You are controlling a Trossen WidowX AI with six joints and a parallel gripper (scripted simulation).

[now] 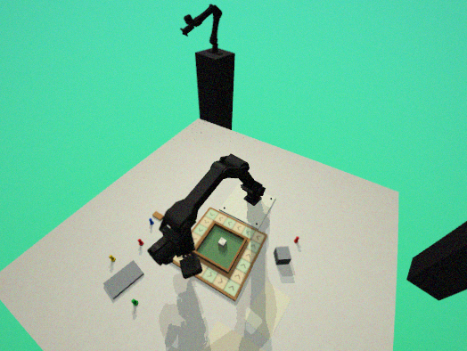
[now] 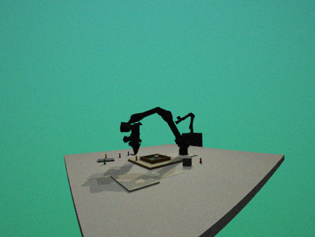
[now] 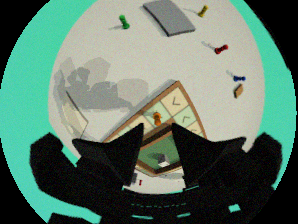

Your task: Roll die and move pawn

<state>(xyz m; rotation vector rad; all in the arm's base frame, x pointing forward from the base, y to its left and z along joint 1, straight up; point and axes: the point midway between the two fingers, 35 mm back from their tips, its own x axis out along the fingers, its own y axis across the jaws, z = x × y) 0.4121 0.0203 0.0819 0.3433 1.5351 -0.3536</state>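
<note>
Now: gripper tip 3 cm above the orange pawn. From my gripper tip the other things lie so: tray 13 cm behind, 5 cm below, 4 cm to the left; then white die 14 cm behind, 4 cm to the left, 3 cm below; then green pawn 21 cm ahead, 4 cm below, 3 cm to the right.
</note>
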